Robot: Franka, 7 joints.
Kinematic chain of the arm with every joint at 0, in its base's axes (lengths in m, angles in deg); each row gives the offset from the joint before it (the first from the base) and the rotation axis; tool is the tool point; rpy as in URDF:
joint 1: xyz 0 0 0.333 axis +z
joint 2: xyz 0 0 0 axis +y
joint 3: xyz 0 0 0.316 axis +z
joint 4: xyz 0.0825 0 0 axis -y
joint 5: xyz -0.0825 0 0.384 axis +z
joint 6: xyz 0 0 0 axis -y
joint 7: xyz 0.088 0 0 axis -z
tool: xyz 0 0 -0.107 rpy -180 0 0
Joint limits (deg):
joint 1: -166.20..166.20
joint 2: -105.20..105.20
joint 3: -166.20..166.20
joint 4: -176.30..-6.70
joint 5: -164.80..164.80
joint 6: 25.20..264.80
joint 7: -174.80..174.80
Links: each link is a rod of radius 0.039 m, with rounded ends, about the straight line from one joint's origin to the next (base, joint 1, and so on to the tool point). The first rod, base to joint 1, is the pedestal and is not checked.
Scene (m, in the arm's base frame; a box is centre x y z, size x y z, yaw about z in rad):
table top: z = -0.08
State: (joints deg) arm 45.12 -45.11 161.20 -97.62 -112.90 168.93 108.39
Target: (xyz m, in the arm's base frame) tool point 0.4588 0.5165 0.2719
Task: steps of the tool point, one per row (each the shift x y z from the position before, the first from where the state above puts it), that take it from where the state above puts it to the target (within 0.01 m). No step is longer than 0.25 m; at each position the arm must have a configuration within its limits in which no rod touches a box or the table.
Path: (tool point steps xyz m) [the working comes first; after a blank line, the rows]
Joints at the target: -77.41 -63.03 111.11 -96.32 -112.42 149.54 108.39
Straight joint move there: clear.

1: -0.0856 0.1954 -0.0087
2: -0.0184 0.2125 -0.0029
3: 0.0503 0.2068 0.0031
4: 0.1127 0.1797 0.0091
5: 0.1625 0.1346 0.0153
6: 0.1950 0.0771 0.0213
7: 0.2070 0.0134 0.0270
8: 0.1989 -0.0493 0.0325
9: 0.1720 -0.1046 0.0373

